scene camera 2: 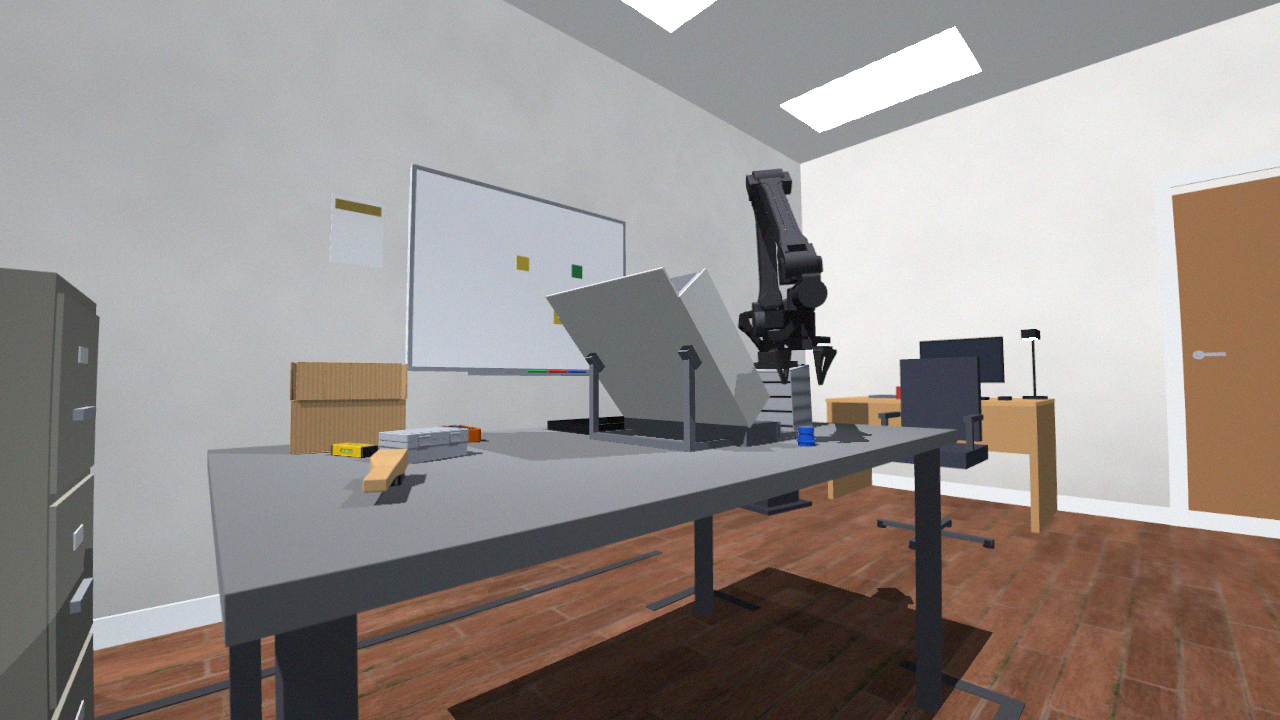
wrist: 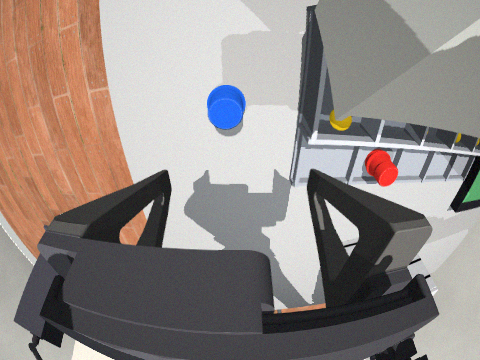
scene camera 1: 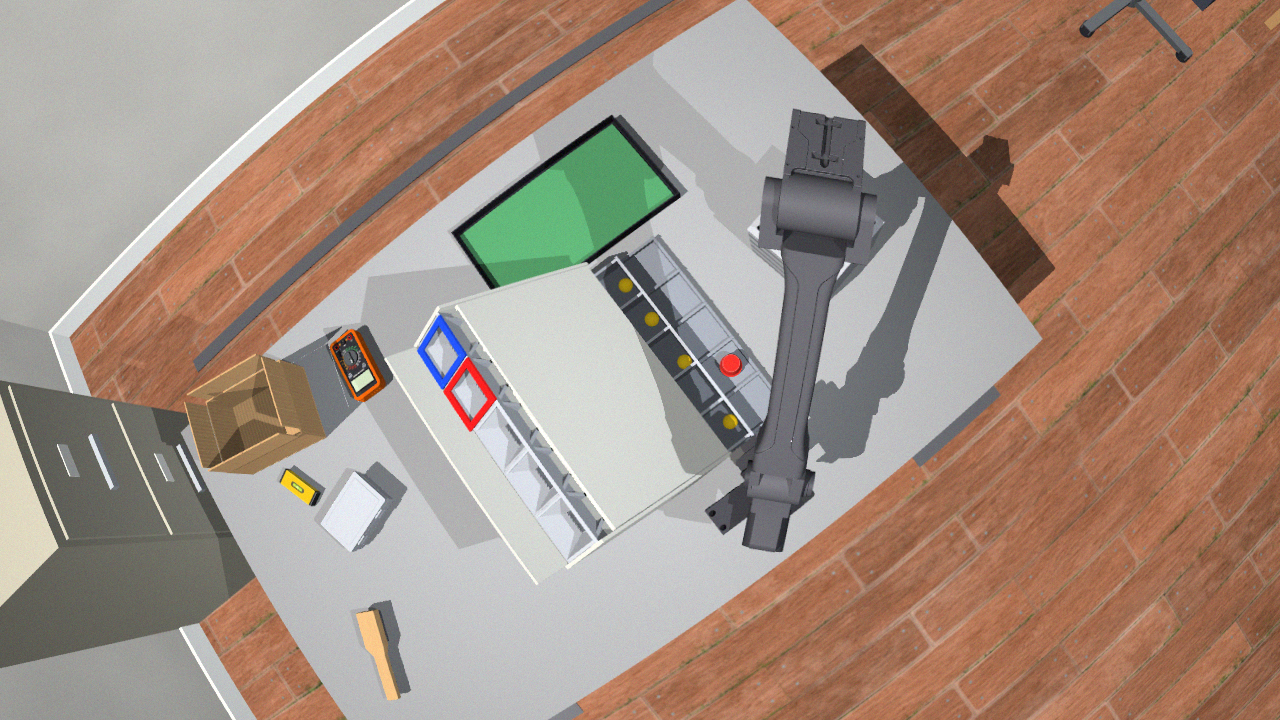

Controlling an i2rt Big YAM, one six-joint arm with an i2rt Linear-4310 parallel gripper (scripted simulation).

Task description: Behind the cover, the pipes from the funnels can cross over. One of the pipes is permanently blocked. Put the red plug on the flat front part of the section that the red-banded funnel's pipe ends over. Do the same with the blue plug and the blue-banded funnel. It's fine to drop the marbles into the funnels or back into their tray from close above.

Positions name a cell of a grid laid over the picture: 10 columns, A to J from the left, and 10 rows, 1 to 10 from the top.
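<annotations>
There's a cardboard box that I can see in scene camera 2 (C6) and again in scene camera 1 (B6), but it's out of frame in the wrist view. A wooden brush is there too, in scene camera 1 (C9) and scene camera 2 (D7), and the wrist view has the brush out of frame. As for a grey case, I see it in scene camera 2 (D7) and also in scene camera 1 (C8), while in the wrist view the case is out of frame.
</annotations>
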